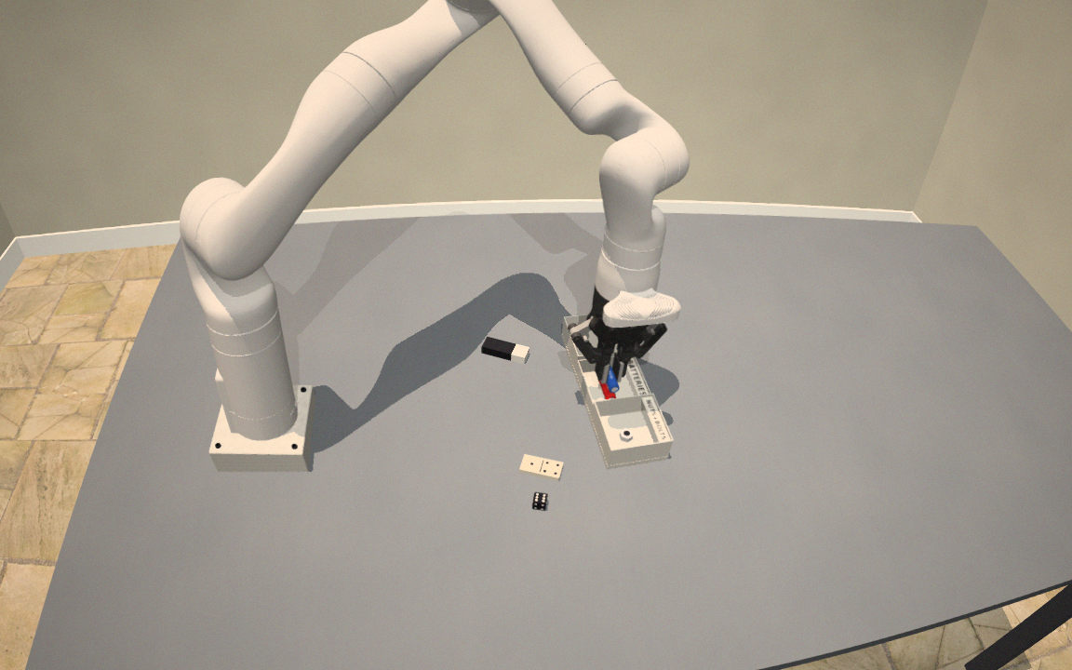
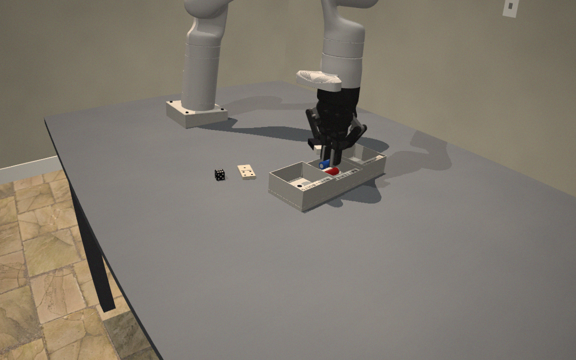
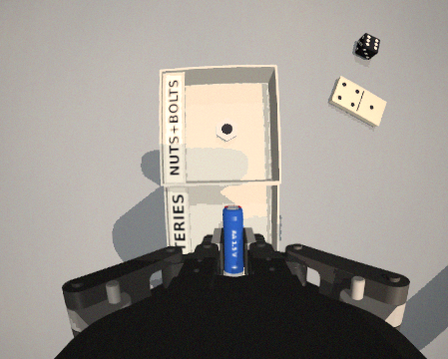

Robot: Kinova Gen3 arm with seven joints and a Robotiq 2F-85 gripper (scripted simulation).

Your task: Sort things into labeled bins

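The blue battery is 2 cm below my hand. Also, from my hand: bin row (3 cm below, 1 cm ahead); red battery (4 cm below); nut (8 cm to the right, 4 cm below, 1 cm ahead).
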